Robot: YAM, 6 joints.
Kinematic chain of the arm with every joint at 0, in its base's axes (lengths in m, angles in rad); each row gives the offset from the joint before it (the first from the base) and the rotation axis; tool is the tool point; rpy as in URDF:
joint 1: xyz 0 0 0.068 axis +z
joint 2: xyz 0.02 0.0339 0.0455 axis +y
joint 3: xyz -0.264 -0.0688 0 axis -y
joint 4: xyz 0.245 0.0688 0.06 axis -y
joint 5: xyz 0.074 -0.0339 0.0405 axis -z
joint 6: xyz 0.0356 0 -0.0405 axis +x
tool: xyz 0 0 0 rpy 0 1.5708 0
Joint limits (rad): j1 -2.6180..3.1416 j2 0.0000..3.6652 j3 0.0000..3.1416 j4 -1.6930..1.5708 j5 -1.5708..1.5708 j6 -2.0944..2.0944
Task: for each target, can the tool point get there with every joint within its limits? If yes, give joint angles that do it. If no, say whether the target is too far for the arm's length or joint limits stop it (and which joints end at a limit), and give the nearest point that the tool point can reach.
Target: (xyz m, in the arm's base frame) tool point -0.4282 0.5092 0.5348
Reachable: no: too far | nearest point -0.3502 0.4164 0.4556 | short by 0.145 m
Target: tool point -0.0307 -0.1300 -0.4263
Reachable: no: joint limits stop it (at a limit: joint 2) | nearest point -0.0346 -0.1464 -0.3667 | short by 0.062 m
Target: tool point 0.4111 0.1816 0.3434
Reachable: yes | joints 0.4886 2.1678 2.2856 -1.1725 1.1575 -0.5578
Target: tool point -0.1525 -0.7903 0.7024
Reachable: no: too far | nearest point -0.0986 -0.5112 0.4891 | short by 0.355 m
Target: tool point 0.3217 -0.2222 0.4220
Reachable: yes | joints -0.5377 1.6566 1.5414 0.2589 0.8231 1.6067
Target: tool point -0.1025 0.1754 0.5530
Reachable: yes | joints 2.2398 1.1741 1.6237 -0.0688 0.9235 1.4315
